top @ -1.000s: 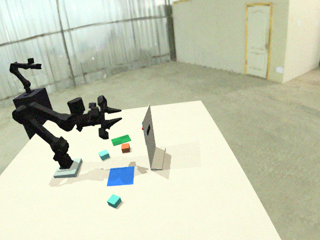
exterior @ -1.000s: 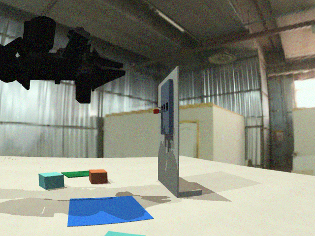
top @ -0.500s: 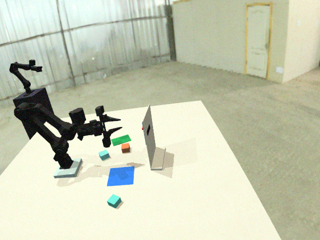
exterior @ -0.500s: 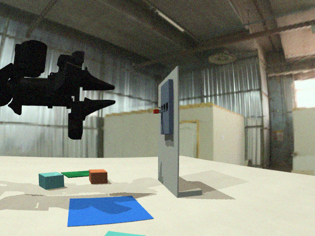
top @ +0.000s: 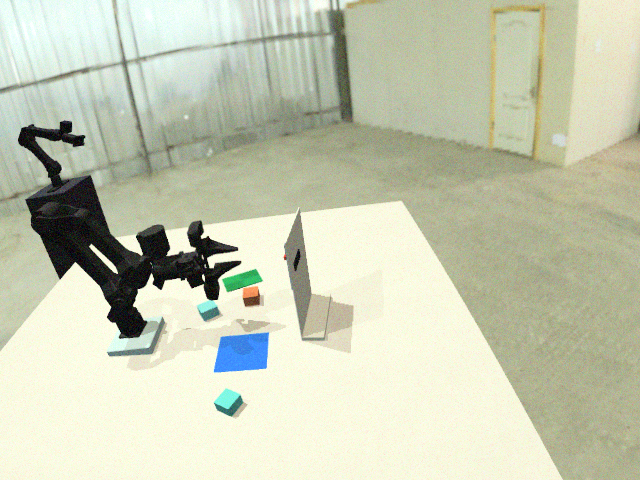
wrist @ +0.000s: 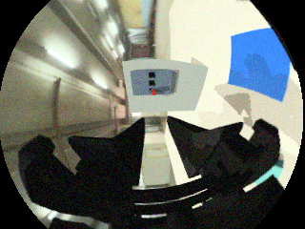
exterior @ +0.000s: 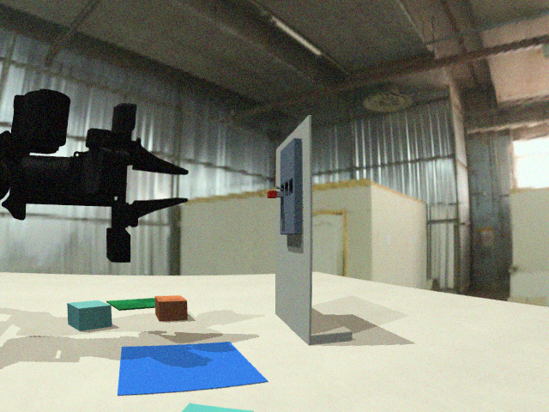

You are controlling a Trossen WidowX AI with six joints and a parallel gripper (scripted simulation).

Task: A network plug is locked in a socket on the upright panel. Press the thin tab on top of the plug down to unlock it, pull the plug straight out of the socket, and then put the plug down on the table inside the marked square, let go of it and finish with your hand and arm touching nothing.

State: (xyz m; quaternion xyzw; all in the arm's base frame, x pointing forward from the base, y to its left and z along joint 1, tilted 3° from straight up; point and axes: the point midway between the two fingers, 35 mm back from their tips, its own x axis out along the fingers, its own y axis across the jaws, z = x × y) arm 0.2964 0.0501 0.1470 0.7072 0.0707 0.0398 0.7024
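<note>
The network plug is 12 cm ahead of my gripper tip and 1 cm to the right of it. Also, from my gripper tip: blue marked square: 18 cm below, 13 cm to the right, 1 cm behind; orange block: 17 cm below, 7 cm to the left, 2 cm behind; upright panel: 14 cm ahead, 7 cm below, 3 cm to the right.
</note>
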